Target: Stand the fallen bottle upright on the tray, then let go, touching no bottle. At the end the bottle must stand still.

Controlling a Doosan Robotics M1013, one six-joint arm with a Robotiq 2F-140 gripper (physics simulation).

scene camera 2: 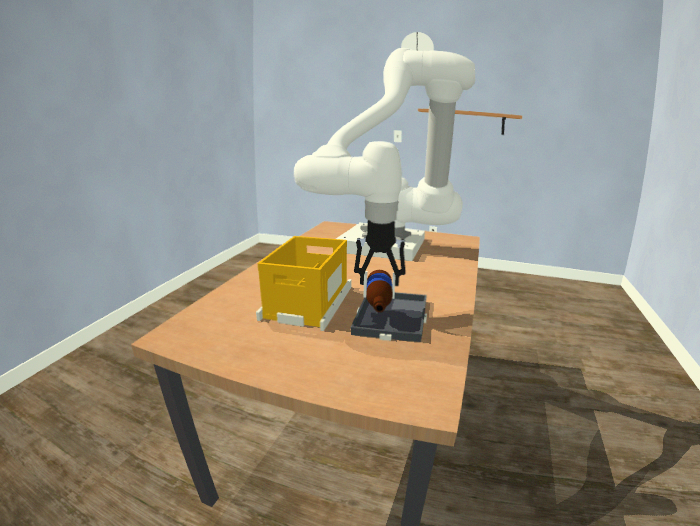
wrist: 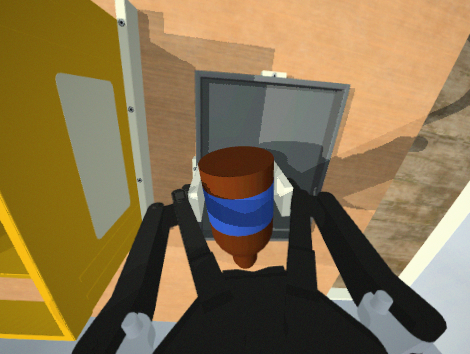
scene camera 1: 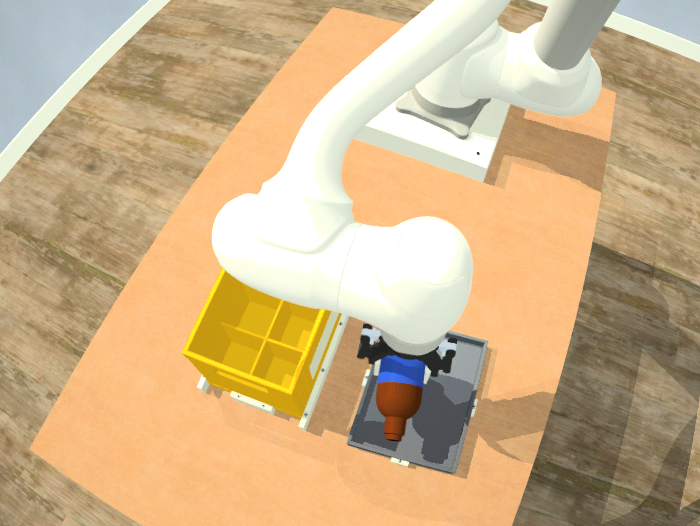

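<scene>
The brown bottle with a blue label lies on its side in the air, its neck towards scene camera 2 and its base facing the wrist camera. My gripper is shut on the bottle's body around the label, one white pad on each side. The grey tray is below, and the bottle hangs low over its left part in scene camera 1, with a shadow on the tray floor. The exact gap under the bottle is hard to judge.
The yellow crate with compartments stands left of the tray, its walls higher than the tray's. A white rail runs along its near side. The robot's white base plate is at the rear of the table.
</scene>
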